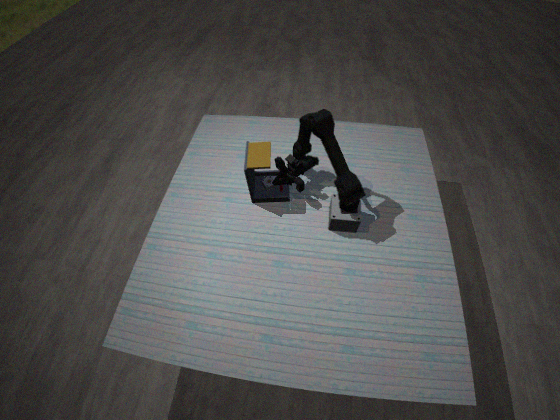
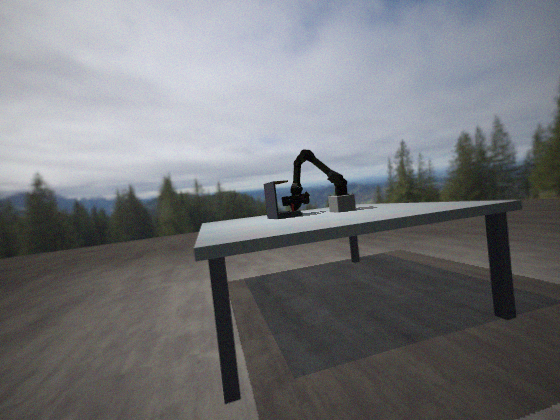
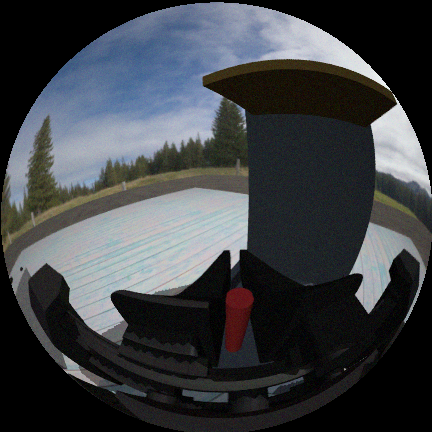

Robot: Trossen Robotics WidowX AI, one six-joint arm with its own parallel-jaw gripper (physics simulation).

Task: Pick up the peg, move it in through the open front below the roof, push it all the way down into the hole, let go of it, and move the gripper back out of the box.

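Seen in the pictures: gripper, between the fingertips: (image 1: 272,183) (image 2: 288,201) (image 3: 234,255); arm's base, origin of its link: (image 1: 348,206) (image 2: 341,195).
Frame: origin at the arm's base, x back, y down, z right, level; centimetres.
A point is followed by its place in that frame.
Note:
The red peg (image 1: 281,188) @[x -27.2, y 5.9, z 13.4 cm] (image 2: 293,204) @[x -27.0, y 2.5, z 13.2 cm] (image 3: 238,320) @[x -26.8, y 1.5, z 14.4 cm] stands roughly upright between the fingers of my gripper (image 1: 281,173) (image 2: 289,201) @[x -30.6, y 0.5, z 11.7 cm] (image 3: 234,255) @[x -30.6, y 0.5, z 11.7 cm], which is shut on it. The box has a dark back wall (image 1: 250,186) @[x -39.6, y -1.8, z 8.7 cm] (image 2: 271,200) @[x -40.8, y -1.5, z 14.3 cm] (image 3: 310,200) @[x -39.9, y -2.0, z 15.9 cm], a yellow roof (image 1: 259,155) @[x -35.2, y -12.5, z 15.8 cm] (image 2: 283,181) @[x -33.3, y -12.1, z 10.1 cm] (image 3: 300,92) @[x -34.3, y -11.6, z 15.8 cm] and a dark floor (image 1: 270,195) @[x -32.3, y 9.2, z 11.9 cm]. The gripper is at the open front, lower than the roof, with the peg over the front part of the floor. A pale patch with a dark spot (image 1: 268,181) @[x -33.4, y 7.2, z 18.4 cm] lies farther in, probably the hole. The peg's lower end is not clear.
The arm's base block (image 1: 344,220) @[x -2.1, y 1.0, z -6.0 cm] (image 2: 342,203) @[x -4.3, y 4.9, z -5.9 cm] stands on the pale striped table (image 1: 280,300) @[x -26.5, y 9.9, z -34.6 cm] (image 2: 240,235) @[x -74.9, y 9.8, z -42.2 cm], to the right of the box. The roof overhangs the back part of the box. Shadows of the arm and box fall on the table.

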